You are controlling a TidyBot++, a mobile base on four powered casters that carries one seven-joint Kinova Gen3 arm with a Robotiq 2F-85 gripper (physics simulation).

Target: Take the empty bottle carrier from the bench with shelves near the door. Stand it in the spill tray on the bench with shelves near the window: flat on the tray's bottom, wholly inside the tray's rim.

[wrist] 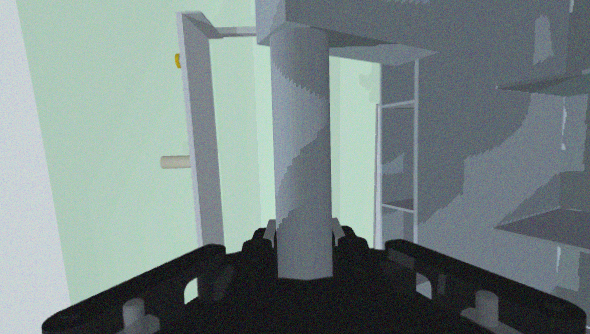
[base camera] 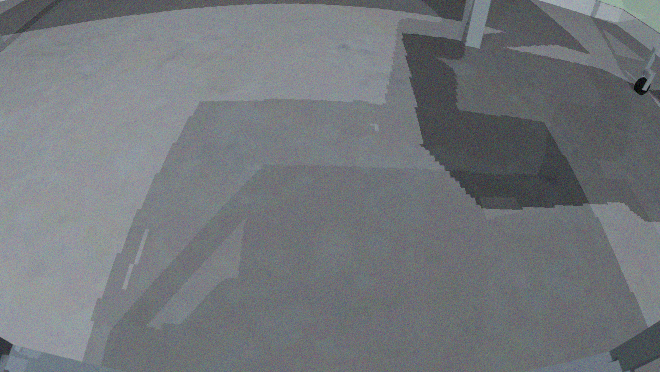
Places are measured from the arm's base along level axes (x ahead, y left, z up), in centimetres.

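Where they show: gripper, fingertip midpoint: [wrist: 303,235].
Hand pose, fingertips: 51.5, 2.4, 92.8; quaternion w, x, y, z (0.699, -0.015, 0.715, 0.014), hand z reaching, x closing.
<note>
Things, the pixels of their top centre, and the offset from my fingertips, as dx, dy, dz. "spot": a spot on its surface instead. Level surfaces: height alone.
- pale shelf board, surface height: dz +33.2
- cream cylinder, surface spot: [wrist: 175,162] spot: +99.7, +5.4, +46.9
- small yellow item, surface spot: [wrist: 178,61] spot: +92.8, -31.6, +40.0
- pale leg, surface spot: [base camera: 477,25] spot: +37.7, -38.9, -126.3
- black caster wheel, surface spot: [base camera: 642,86] spot: +30.8, -94.7, -129.5
My gripper [wrist: 303,235] is shut on the round grey handle of the bottle carrier [wrist: 302,150]. In the wrist view the handle stands upright in the middle between the fingertips, and a grey block of the carrier joins it at the top. Grey panels and a thin barred frame show at the right; whether they all belong to the carrier I cannot tell. The gripper and carrier do not show in the base camera view. The spill tray does not show in either view.
In the wrist view a pale shelf board [wrist: 202,135] shows edge-on at the left, with a cream cylinder [wrist: 175,162] and a small yellow item [wrist: 178,61] beside it, before a green wall [wrist: 115,200]. The base camera view shows a pale leg [base camera: 477,25] and a black caster wheel [base camera: 642,86] on the shadowed floor.
</note>
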